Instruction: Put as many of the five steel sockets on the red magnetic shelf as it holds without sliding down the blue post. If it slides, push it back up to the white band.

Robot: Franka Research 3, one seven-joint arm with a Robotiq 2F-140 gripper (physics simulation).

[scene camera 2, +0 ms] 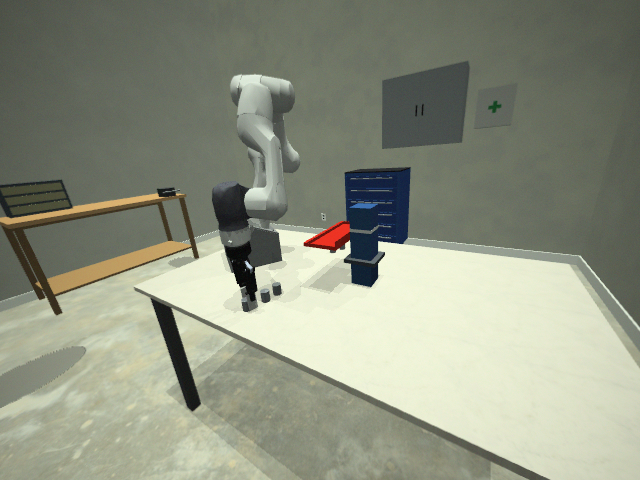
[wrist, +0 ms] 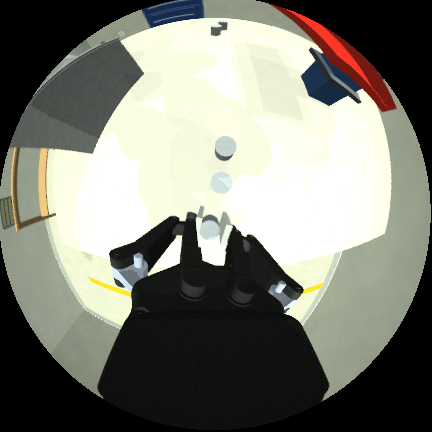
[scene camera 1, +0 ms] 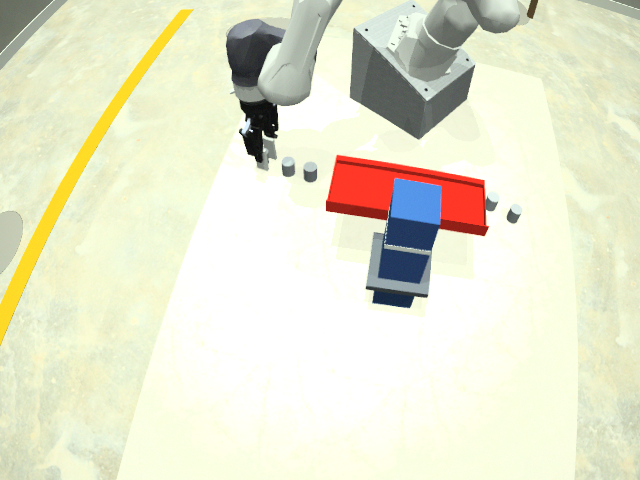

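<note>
My gripper (scene camera 1: 266,153) (scene camera 2: 248,298) (wrist: 211,216) is shut on the outermost steel socket (scene camera 2: 245,305) (wrist: 209,229), low at the table; the fingers hide it in scene camera 1. A second socket (scene camera 1: 288,166) (scene camera 2: 265,295) (wrist: 221,183) and a third socket (scene camera 1: 310,172) (scene camera 2: 277,288) (wrist: 225,146) stand in a row beside it. Two more sockets, one (scene camera 1: 492,200) and another (scene camera 1: 513,213), stand past the shelf's far end. The red shelf (scene camera 1: 359,188) (scene camera 2: 330,237) (wrist: 350,55) is up on the blue post (scene camera 1: 416,201) (scene camera 2: 364,245) (wrist: 320,85), around the height of the white band (scene camera 1: 408,248) (scene camera 2: 363,230). No socket shows on its visible part.
A grey collar (scene camera 1: 398,285) (scene camera 2: 364,258) surrounds the post below the band. The grey robot base block (scene camera 1: 387,82) (scene camera 2: 266,246) (wrist: 85,95) stands behind the row of sockets. The row is near one table edge. A blue drawer cabinet (scene camera 2: 403,206) stands beyond the table.
</note>
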